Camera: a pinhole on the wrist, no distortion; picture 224 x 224 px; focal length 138.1 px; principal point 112.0 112.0 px. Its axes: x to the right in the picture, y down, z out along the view. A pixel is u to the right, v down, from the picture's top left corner.
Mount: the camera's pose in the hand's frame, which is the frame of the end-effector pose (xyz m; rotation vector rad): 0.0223 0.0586 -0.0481 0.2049 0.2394 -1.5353
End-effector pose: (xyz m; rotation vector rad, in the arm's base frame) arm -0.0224 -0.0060 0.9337 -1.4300 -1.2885 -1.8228
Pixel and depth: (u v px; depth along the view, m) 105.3 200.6 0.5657
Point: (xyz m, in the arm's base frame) 0.0248 0.5273 1.2833
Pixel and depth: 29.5 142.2 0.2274
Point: 0.1533 0.1344 1.0522
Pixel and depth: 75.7 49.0 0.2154
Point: 0.1252 0.1157 0.8874
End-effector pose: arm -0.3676 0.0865 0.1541 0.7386 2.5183 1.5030
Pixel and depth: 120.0 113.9 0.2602
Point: -0.3392 0.2477 0.0356
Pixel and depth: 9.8 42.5 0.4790
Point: 0.0840 0.4982 0.0855
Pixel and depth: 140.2 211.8 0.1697
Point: -0.4703 0.2305 0.1082
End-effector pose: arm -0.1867 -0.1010 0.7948 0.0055 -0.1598 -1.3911
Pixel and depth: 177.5 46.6 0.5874
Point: -0.6503 0.1007 1.1697
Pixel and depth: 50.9 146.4 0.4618
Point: -0.0885 -0.1789 1.2686
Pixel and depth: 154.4 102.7 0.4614
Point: -0.4297 -0.1120 1.1268
